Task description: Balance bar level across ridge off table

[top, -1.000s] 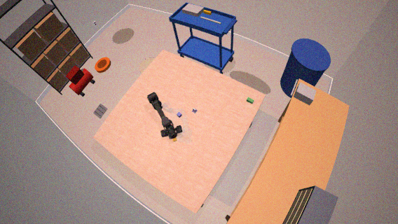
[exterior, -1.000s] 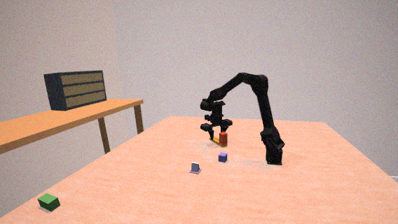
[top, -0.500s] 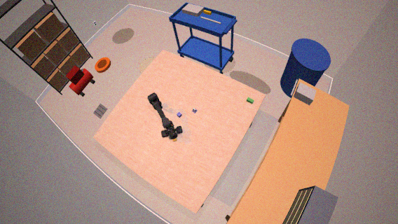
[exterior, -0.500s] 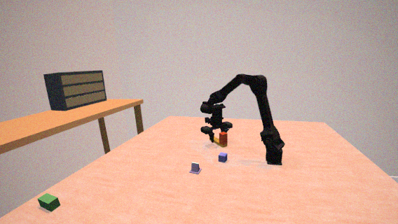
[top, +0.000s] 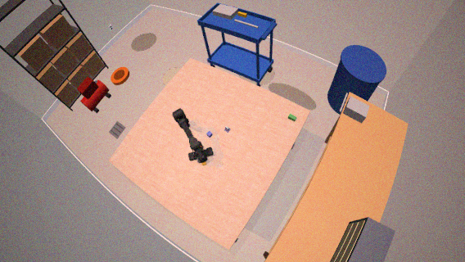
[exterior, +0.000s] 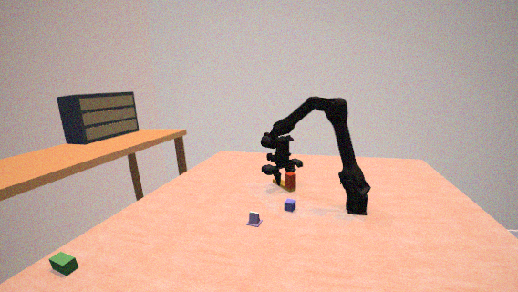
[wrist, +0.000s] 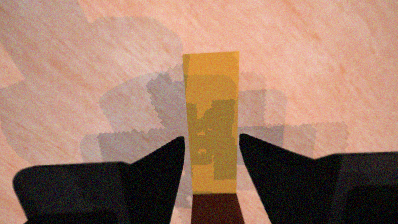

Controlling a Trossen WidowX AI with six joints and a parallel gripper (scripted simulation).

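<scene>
Right now the purple cube is 19 cm to the left of my gripper tip, 6 cm behind it and 1 cm above it. The rest, counted from my gripper tip: green block (65 cm to the left, 44 cm ahead, 1 cm above).
</scene>
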